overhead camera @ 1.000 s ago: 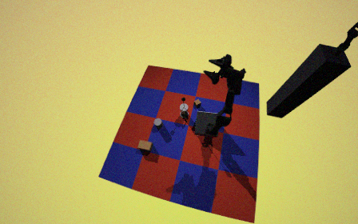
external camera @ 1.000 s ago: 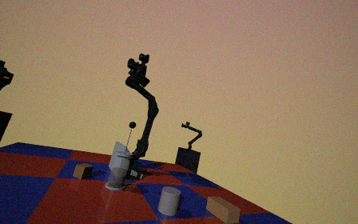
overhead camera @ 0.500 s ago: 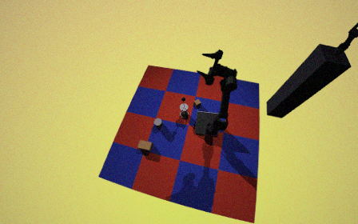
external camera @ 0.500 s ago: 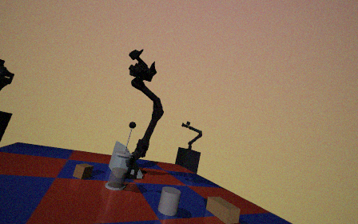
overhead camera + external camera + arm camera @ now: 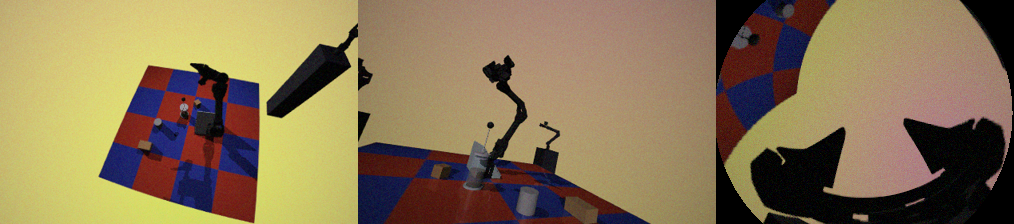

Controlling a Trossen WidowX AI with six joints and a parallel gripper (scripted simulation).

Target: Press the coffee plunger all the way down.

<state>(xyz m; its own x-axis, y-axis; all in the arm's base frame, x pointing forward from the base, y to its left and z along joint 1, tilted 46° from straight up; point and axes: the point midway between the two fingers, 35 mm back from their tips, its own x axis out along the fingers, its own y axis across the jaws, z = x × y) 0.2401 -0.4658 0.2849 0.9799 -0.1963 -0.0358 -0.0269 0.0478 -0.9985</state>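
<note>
The coffee press is 4 cm ahead of my gripper tip, 4 cm to the left of it and 49 cm below it. Round my gripper tip: grey cylinder 25 cm ahead, 19 cm to the left, 60 cm below.
</note>
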